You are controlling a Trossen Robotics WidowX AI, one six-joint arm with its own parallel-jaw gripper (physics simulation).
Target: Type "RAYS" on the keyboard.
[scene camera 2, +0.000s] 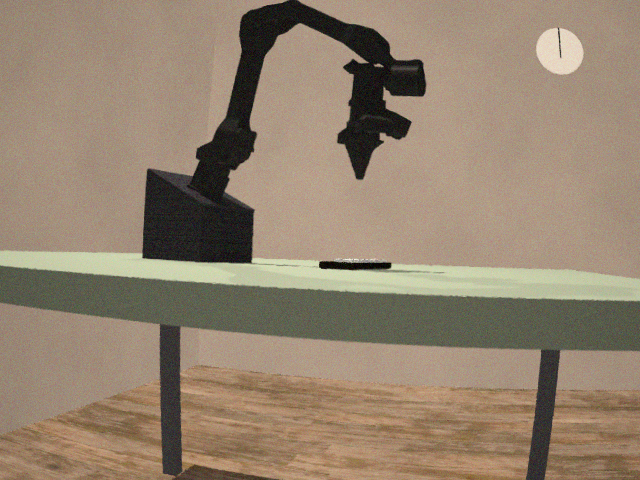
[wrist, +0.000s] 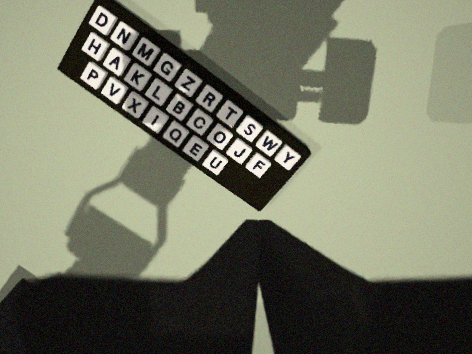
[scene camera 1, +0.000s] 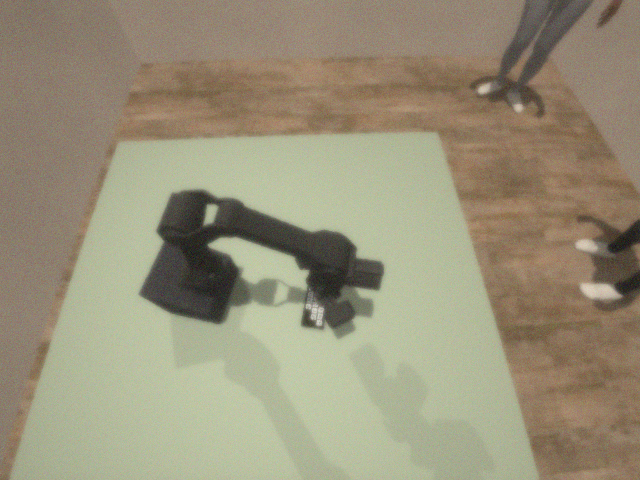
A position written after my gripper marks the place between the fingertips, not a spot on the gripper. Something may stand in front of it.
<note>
In view: my gripper (scene camera 2: pixel 359 179).
My gripper also shows in the wrist view (wrist: pixel 256 232) and in scene camera 1 (scene camera 1: pixel 320 295).
</note>
